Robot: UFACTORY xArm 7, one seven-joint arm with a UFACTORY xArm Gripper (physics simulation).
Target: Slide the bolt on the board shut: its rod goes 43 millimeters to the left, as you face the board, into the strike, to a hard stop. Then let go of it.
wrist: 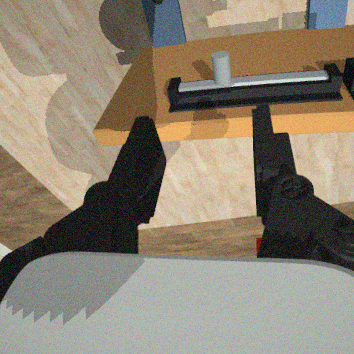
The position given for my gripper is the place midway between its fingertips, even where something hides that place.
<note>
In view: my gripper (204, 134) and a brown wooden board (142, 91).
</note>
